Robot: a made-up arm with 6 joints.
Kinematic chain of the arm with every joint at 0, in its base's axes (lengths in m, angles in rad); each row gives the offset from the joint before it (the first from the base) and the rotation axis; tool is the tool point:
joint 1: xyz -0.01 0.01 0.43 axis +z
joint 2: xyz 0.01 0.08 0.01 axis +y
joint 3: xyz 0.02 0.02 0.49 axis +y
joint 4: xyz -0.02 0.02 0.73 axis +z
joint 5: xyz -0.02 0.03 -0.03 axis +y
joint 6: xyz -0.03 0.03 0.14 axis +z
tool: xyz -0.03 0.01 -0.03
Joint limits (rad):
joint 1: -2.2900..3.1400
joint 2: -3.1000..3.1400
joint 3: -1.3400..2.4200
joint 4: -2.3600..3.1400
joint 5: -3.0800..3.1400
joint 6: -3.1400..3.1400
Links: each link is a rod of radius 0.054 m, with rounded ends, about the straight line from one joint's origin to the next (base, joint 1, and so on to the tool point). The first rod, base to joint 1, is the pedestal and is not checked.
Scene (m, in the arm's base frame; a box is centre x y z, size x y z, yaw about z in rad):
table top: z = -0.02
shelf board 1: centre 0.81 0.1 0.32 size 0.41 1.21 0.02 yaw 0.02
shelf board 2: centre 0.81 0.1 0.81 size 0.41 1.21 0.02 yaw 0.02
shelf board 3: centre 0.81 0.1 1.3 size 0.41 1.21 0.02 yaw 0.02
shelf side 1: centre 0.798 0.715 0.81 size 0.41 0.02 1 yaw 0.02
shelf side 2: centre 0.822 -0.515 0.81 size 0.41 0.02 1 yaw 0.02
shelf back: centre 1.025 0.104 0.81 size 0.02 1.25 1 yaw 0.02
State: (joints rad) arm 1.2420 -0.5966 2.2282 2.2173 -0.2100 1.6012
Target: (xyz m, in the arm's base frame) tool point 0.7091 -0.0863 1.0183
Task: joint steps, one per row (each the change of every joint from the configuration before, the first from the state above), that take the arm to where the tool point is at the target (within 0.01 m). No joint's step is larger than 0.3 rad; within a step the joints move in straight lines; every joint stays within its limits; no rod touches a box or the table.
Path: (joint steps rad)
1: -0.2844 0.0789 -0.1140 -0.0189 -0.0001 -0.0080
2: -0.2844 0.0788 -0.1141 -0.0190 0.0000 -0.0080
3: -0.2845 0.0789 -0.1140 -0.0189 -0.0001 -0.0080
4: -0.2844 0.0788 -0.1141 -0.0190 0.0000 -0.0080
5: -0.2844 0.0789 -0.1140 -0.0189 -0.0001 -0.0080

